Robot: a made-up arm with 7 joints.
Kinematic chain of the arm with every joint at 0, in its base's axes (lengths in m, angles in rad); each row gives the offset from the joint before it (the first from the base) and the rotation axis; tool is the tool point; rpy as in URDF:
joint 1: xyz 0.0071 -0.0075 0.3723 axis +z
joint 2: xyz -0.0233 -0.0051 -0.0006 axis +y
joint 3: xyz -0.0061 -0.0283 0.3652 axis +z
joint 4: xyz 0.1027 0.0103 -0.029 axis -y
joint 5: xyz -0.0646 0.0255 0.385 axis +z
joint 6: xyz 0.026 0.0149 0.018 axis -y
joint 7: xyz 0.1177 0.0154 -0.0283 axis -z
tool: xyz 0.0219 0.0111 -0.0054 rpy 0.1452 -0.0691 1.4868
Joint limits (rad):
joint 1: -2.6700..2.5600
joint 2: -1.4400..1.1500
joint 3: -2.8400..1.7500
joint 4: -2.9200..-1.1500
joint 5: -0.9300..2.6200
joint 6: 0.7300..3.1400
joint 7: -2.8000..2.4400
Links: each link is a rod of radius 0.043 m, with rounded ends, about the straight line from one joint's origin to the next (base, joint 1, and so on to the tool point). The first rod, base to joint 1, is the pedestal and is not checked.
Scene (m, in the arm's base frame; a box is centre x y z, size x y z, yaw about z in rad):
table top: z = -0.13
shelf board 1: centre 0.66 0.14 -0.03 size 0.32 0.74 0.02 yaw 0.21
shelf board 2: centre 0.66 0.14 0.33 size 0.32 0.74 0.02 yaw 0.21
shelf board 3: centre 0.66 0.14 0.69 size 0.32 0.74 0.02 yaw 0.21
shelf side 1: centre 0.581 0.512 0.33 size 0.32 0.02 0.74 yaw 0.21
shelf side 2: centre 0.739 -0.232 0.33 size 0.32 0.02 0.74 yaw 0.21
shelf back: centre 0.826 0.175 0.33 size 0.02 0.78 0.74 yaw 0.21
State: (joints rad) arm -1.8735 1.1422 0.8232 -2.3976 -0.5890 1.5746 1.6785
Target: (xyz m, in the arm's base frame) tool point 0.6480 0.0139 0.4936
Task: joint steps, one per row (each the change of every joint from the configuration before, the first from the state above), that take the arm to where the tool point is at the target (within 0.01 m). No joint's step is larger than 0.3 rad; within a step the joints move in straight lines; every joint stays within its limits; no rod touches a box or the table.
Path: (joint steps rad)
1: -0.0216 0.0020 0.2317 0.0279 0.1899 -0.2112 0.0035
2: -0.0216 0.0019 0.2317 0.0279 0.1898 -0.2111 0.0036
3: -0.0216 0.0019 0.2317 0.0279 0.1899 -0.2111 0.0035
4: -0.0216 0.0020 0.2317 0.0278 0.1899 -0.2112 0.0036
5: 0.1953 -0.0549 -0.0781 0.1315 -0.1850 0.2721 -0.0247
6: 0.1953 -0.0550 -0.0782 0.1315 -0.1850 0.2721 -0.0246
7: 0.1953 -0.0549 -0.0781 0.1315 -0.1850 0.2721 -0.0246
8: 0.1953 -0.0550 -0.0782 0.1315 -0.1849 0.2721 -0.0246

